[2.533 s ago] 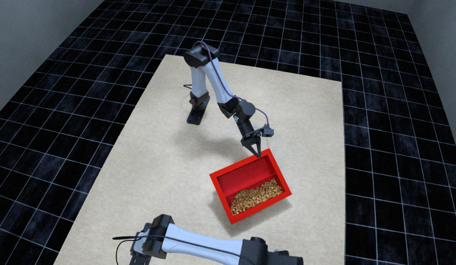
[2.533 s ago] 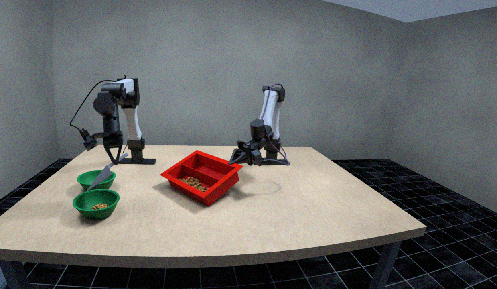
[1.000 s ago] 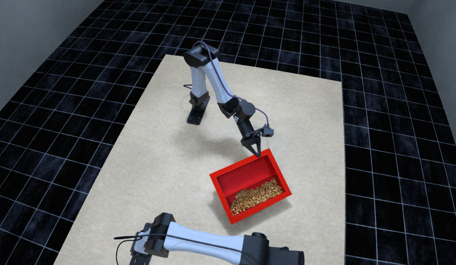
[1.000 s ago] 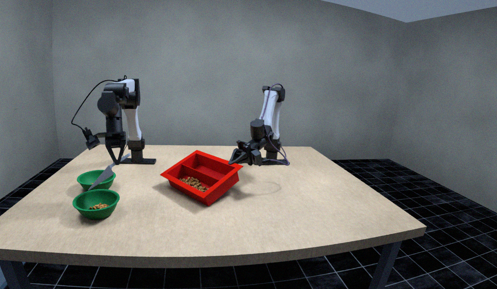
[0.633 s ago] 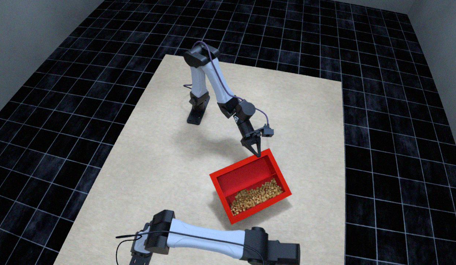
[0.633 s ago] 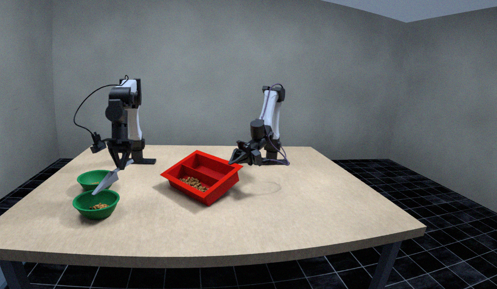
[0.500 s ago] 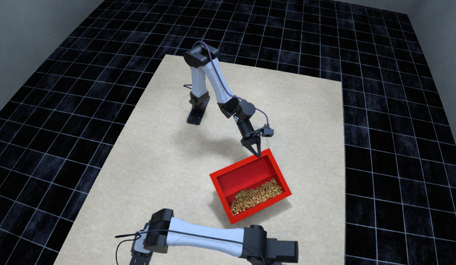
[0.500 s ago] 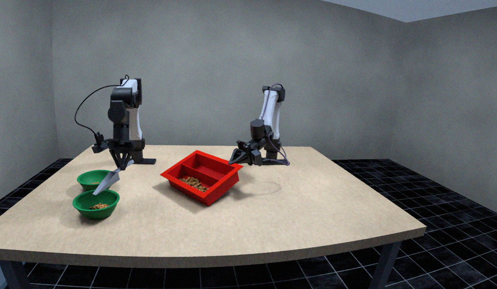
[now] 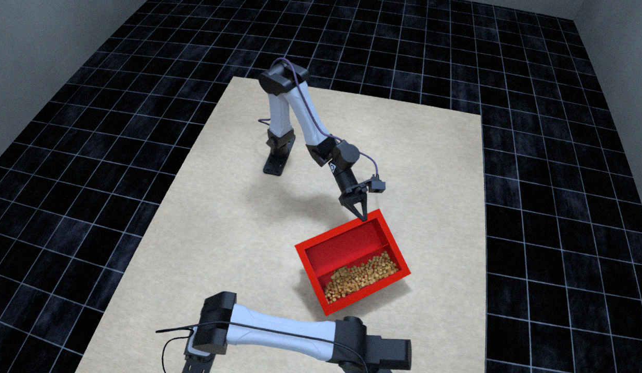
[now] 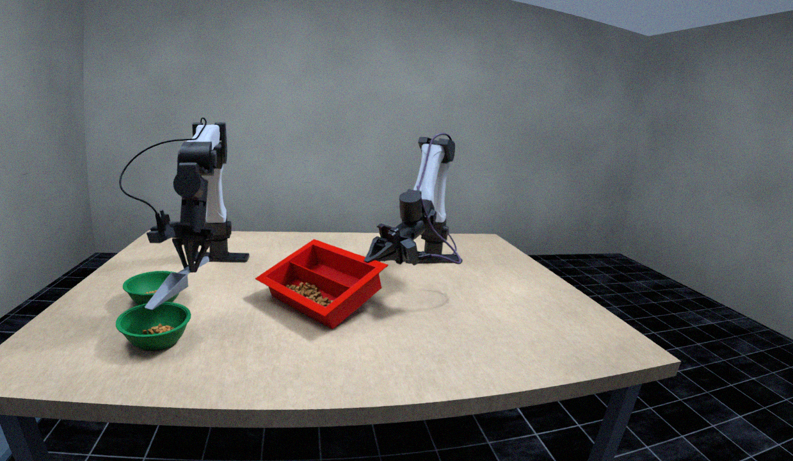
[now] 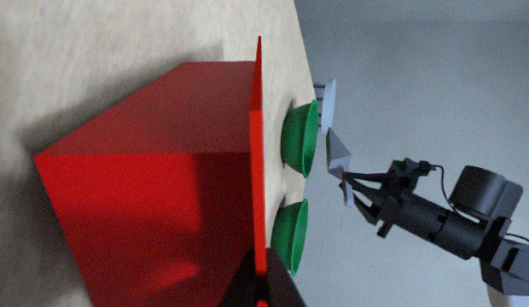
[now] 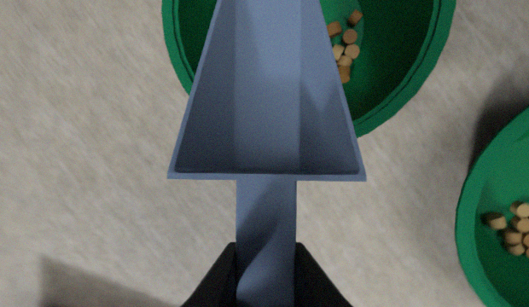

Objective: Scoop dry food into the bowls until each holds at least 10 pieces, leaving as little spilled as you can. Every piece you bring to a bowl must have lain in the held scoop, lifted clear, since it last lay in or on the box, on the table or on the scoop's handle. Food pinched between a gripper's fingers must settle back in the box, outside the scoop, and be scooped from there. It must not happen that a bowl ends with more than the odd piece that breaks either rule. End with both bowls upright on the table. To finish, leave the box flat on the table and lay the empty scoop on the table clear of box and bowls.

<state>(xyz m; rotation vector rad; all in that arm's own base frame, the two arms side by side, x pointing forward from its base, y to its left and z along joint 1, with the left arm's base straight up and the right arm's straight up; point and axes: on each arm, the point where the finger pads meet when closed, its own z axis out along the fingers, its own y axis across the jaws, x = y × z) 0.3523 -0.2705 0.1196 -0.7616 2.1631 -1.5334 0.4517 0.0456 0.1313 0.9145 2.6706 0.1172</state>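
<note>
Right now the grey-blue scoop is 30 mm ahead of my right hand, 20 mm to the right of it and 20 mm below it. Round my right hand: red box 290 mm to the left, 110 mm behind, 60 mm below.
</note>
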